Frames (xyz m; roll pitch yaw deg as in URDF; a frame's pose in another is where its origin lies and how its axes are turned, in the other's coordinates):
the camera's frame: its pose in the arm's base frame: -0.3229 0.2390 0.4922 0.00 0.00 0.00
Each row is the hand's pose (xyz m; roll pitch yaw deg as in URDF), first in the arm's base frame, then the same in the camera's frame.
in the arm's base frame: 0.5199 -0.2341 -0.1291 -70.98 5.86 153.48
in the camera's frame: 0.8428 -0.4731 -0.6213 -70.98 5.86 153.48
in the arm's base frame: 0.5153 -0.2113 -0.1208 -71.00 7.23 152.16
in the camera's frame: 0.8382 -0.4503 -0.6130 -71.00 7.23 152.16
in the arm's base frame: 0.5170 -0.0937 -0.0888 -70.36 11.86 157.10
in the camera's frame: 0.8399 -0.3327 -0.5810 -70.36 11.86 157.10
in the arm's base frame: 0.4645 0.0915 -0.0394 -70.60 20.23 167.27
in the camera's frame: 0.7874 -0.1475 -0.5316 -70.60 20.23 167.27
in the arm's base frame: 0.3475 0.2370 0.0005 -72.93 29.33 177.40
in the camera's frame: 0.6704 -0.0020 -0.4917 -72.93 29.33 177.40
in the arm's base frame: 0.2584 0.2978 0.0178 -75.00 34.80 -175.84
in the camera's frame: 0.5813 0.0588 -0.4744 -75.00 34.80 -175.84
